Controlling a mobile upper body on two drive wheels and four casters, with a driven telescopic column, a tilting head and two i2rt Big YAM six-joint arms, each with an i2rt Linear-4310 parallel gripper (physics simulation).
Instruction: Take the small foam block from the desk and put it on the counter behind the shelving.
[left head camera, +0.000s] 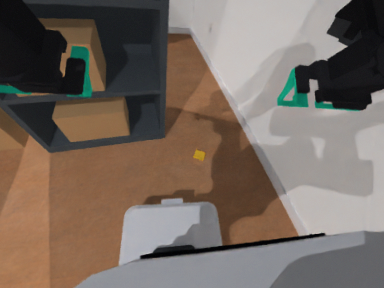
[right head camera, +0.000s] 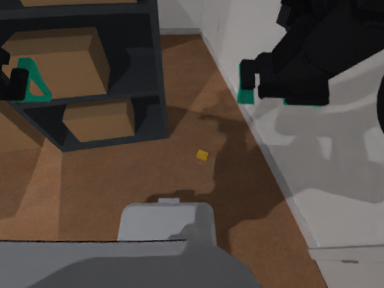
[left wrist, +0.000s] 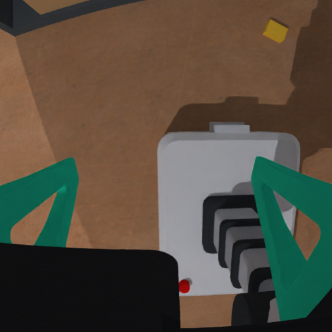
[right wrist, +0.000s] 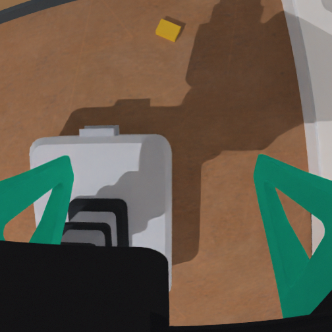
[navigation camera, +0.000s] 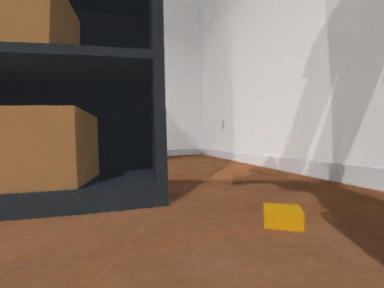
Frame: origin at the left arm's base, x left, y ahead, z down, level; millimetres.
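Seen in the pictures: left gripper, fingertip midpoint: (left head camera: 61, 91) (right head camera: 26, 97); right gripper, fingertip midpoint: (left head camera: 297, 103) (right head camera: 261, 100).
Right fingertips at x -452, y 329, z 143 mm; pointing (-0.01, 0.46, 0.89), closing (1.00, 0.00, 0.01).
Note:
A point is followed by its place in that frame.
A small yellow block (left head camera: 199, 155) @[x -475, y 752, z 1112 mm] (right head camera: 202, 155) @[x -478, y 752, z 1112 mm] (left wrist: 276, 31) (right wrist: 168, 30) (navigation camera: 284, 217) @[x -471, y 741, z 1125 mm] lies on the brown floor, right of the shelving (left head camera: 162, 75) @[x -161, y 957, z 520 mm] (right head camera: 159, 75) @[x -163, y 957, z 511 mm] (navigation camera: 159, 100) @[x -165, y 957, z 796 mm]; whether it is the foam block I cannot tell. No desk or counter can be made out. My left gripper (left head camera: 50, 91) @[x 1, y 326, z 144 mm] (left wrist: 164, 167) is open and empty, high in front of the shelving. My right gripper (left head camera: 312, 102) (right head camera: 270, 100) @[x -452, y 329, z 143 mm] (right wrist: 163, 165) is open and empty, high on the right. Both grippers are far from the yellow block.
Cardboard boxes (left head camera: 95, 120) @[x 300, y 895, z 866 mm] (right head camera: 102, 120) @[x 285, y 898, z 854 mm] (navigation camera: 40, 150) @[x 205, y 912, z 951 mm] sit on the shelves. A white wall (left head camera: 250, 40) @[x -919, y 1569, z 502 mm] (navigation camera: 280, 50) @[x -933, y 1492, z 341 mm] runs along the right. My light grey base (left head camera: 170, 225) @[x -210, y 203, z 897 mm] (right head camera: 150, 222) @[x -132, y 213, z 897 mm] (left wrist: 200, 170) (right wrist: 115, 155) stands in front of the yellow block.

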